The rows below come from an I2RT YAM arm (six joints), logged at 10 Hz.
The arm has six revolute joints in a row. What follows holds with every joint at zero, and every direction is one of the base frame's. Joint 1 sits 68 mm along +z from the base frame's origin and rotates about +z. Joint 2 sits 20 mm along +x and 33.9 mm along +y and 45.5 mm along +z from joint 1 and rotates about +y. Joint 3 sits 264 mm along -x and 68.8 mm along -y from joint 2 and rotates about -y. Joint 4 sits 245 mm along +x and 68.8 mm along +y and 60 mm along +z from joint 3 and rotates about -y. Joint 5 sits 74 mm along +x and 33.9 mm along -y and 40.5 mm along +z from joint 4 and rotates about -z. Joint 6 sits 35.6 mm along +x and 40.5 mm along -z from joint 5 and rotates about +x. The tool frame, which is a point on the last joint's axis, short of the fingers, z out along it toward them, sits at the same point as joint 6; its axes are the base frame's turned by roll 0, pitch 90 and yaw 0 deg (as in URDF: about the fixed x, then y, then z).
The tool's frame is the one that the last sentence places.
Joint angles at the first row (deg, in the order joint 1, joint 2, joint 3, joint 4, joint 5, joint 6):
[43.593, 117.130, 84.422, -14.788, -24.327, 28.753]
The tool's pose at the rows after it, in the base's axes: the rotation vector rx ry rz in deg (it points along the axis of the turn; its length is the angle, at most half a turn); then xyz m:
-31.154, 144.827, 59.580, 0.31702, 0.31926, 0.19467
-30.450, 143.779, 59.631, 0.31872, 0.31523, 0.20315
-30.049, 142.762, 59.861, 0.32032, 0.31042, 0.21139
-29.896, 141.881, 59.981, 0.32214, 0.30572, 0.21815
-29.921, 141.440, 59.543, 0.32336, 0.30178, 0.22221
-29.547, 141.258, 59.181, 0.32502, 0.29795, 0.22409
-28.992, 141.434, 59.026, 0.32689, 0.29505, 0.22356
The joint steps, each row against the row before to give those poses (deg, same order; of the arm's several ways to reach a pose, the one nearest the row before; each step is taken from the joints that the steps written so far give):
[-0.235, -0.822, 0.207, -0.511, 0.333, -0.100]
[-0.511, -1.100, 0.103, -0.228, 0.178, 0.018]
[-0.603, -1.139, 0.020, -0.291, -0.133, -0.191]
[-0.622, -0.919, 0.063, -0.334, -0.211, -0.396]
[-0.481, -0.637, 0.006, -0.502, 0.078, -0.571]
[-0.512, -0.406, -0.144, -0.215, 0.066, -0.269]
[-0.450, -0.058, -0.161, -0.052, -0.071, 0.002]

